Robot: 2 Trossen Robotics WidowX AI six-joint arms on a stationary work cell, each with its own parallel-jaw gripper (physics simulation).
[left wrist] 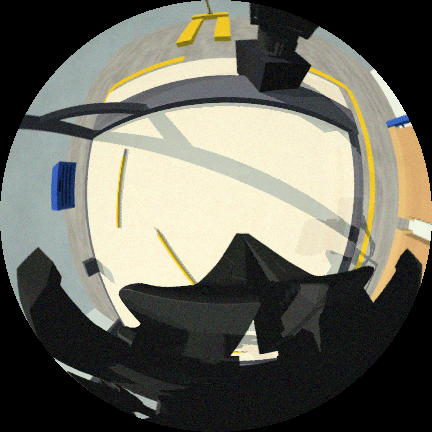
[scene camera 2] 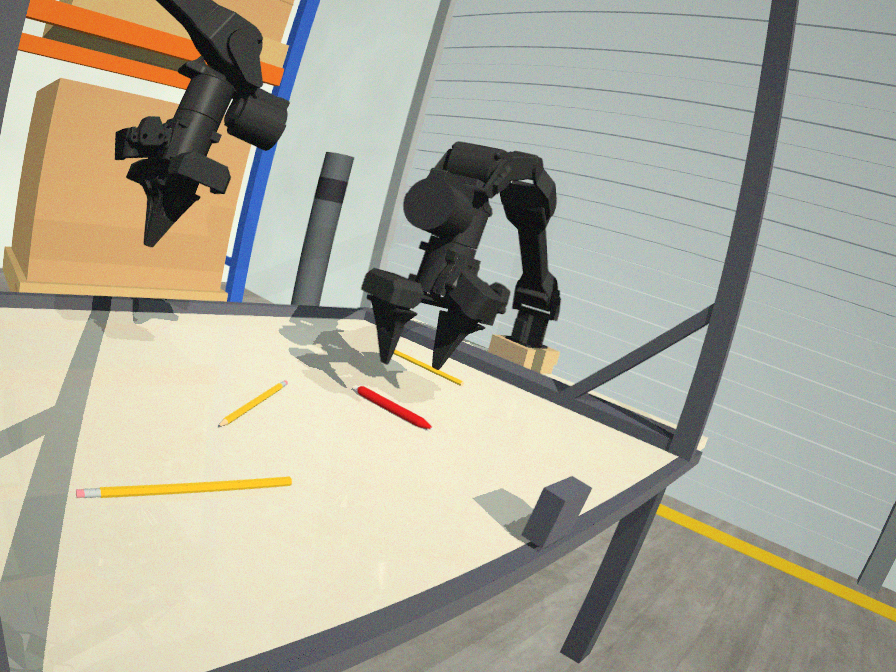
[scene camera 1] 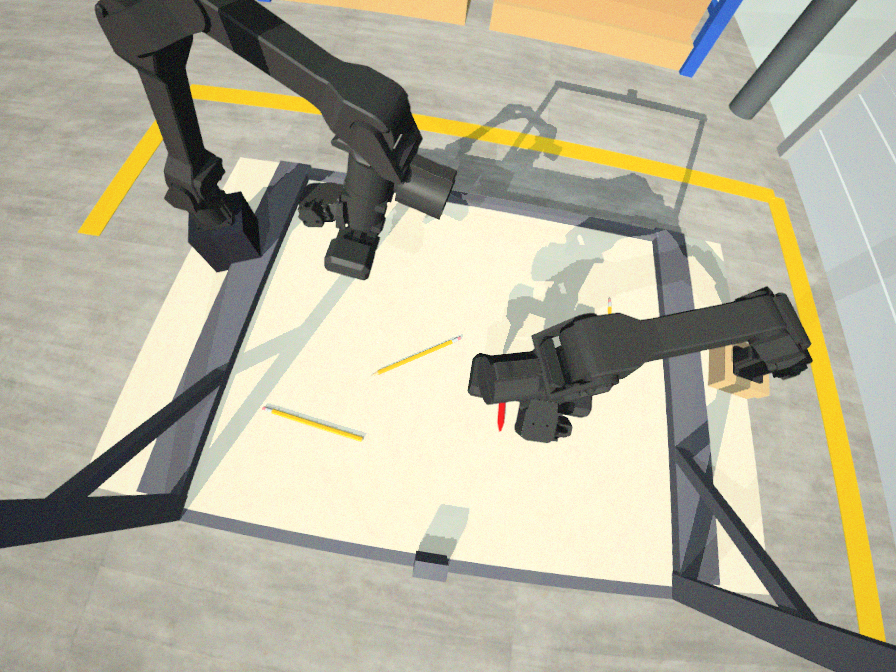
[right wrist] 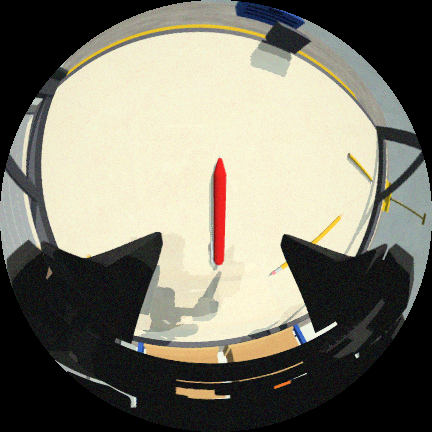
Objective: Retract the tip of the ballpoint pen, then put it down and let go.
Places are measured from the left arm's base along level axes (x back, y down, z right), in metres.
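Pixels of known places: left gripper, fingertip midpoint: [left wrist: 240, 238] [scene camera 2: 148, 246]; right gripper, fingertip midpoint: [scene camera 2: 410, 366] [right wrist: 224, 240]; left arm's base, origin of the base link: [left wrist: 273, 48] [scene camera 1: 215, 215]; right arm's base, origin of the base link: [scene camera 2: 526, 343] [scene camera 1: 747, 364].
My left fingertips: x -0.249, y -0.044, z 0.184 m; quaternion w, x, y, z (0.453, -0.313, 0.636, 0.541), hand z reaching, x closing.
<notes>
Ahead of a thing's pixels: the offset from my left fingertips to its top centre. Level surfaces: height alone.
A red ballpoint pen {dx -0.201, dy +0.136, dz +0.263 m} [scene camera 1: 500, 416] [scene camera 2: 392, 407] [right wrist: 219, 212] lies flat on the cream table top {dy +0.151 m} [scene camera 1: 564, 506] [scene camera 2: 405, 506] [right wrist: 125, 125]. In the right wrist view it points straight up the picture, its tapered end at the top and its rounded end lower down. My right gripper [scene camera 2: 411, 365] [right wrist: 224, 240] is open and empty, above the table, with the pen between and beyond its fingertips in the wrist view. In scene camera 1 the right arm hides part of the pen. My left gripper [scene camera 2: 150, 244] [left wrist: 240, 238] is shut and empty, high above the table's far side.
Yellow pencils lie around the pen: one {dx -0.063, dy +0.142, dz +0.147 m} [scene camera 1: 418, 355] [scene camera 2: 253, 403] [right wrist: 327, 230] near the middle, one {dx +0.146, dy +0.144, dz +0.224 m} [scene camera 1: 314, 423] [scene camera 2: 188, 487] [left wrist: 121, 190] at lower left in scene camera 1, one {dx -0.459, dy +0.144, dz +0.209 m} [scene camera 1: 609, 306] [scene camera 2: 427, 366] behind the right gripper. A dark block {dx +0.000, dy +0.093, dz +0.491 m} [scene camera 1: 431, 565] [scene camera 2: 555, 512] stands at the table's front edge.
</notes>
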